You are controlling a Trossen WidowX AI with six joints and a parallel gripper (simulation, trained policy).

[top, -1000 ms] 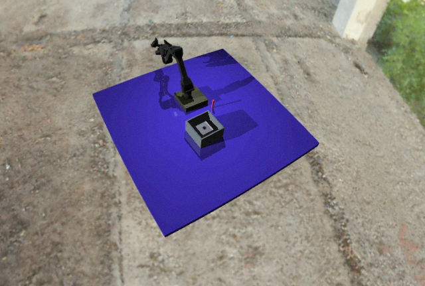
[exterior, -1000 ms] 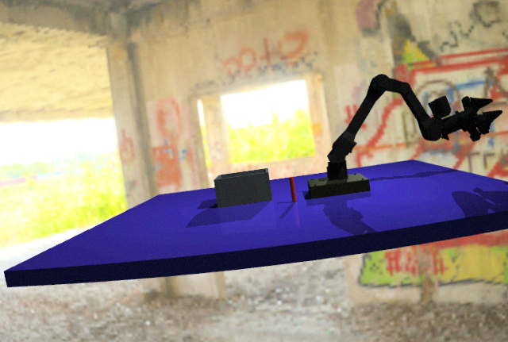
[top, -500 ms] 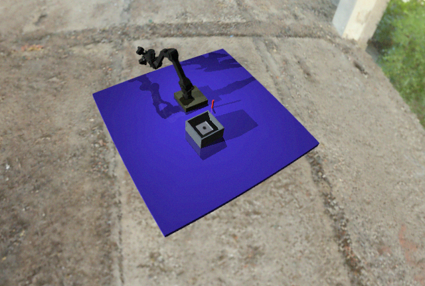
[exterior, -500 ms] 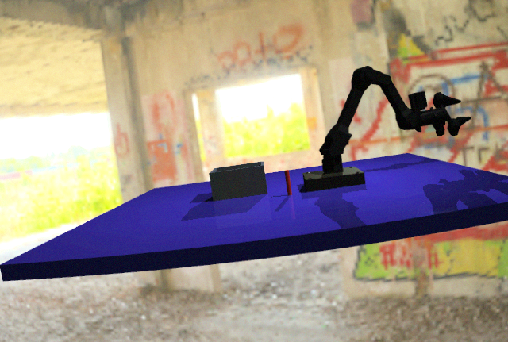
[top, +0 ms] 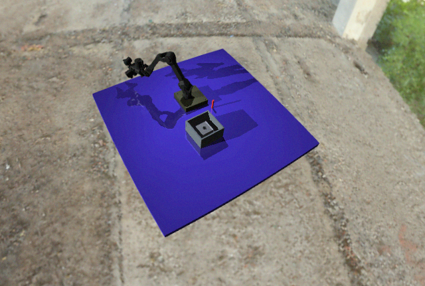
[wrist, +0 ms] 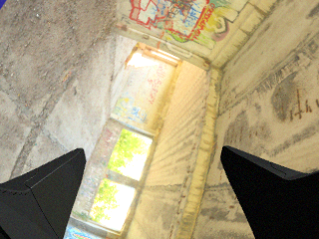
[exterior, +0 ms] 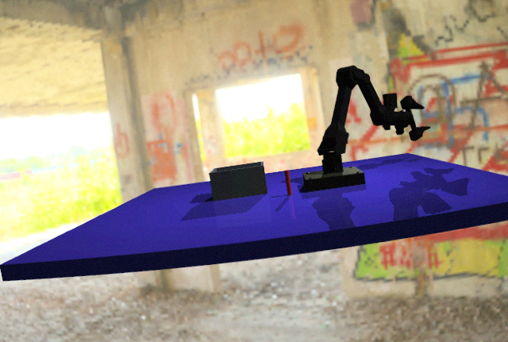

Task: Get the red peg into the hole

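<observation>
Right now the red peg is 540 mm to the left of my gripper tip, 540 mm ahead of it and 130 mm below it. From my gripper tip the other things lie so: grey box (750 mm ahead, 390 mm to the left, 140 mm below); then plate (750 mm ahead, 390 mm to the left, 120 mm below).
</observation>
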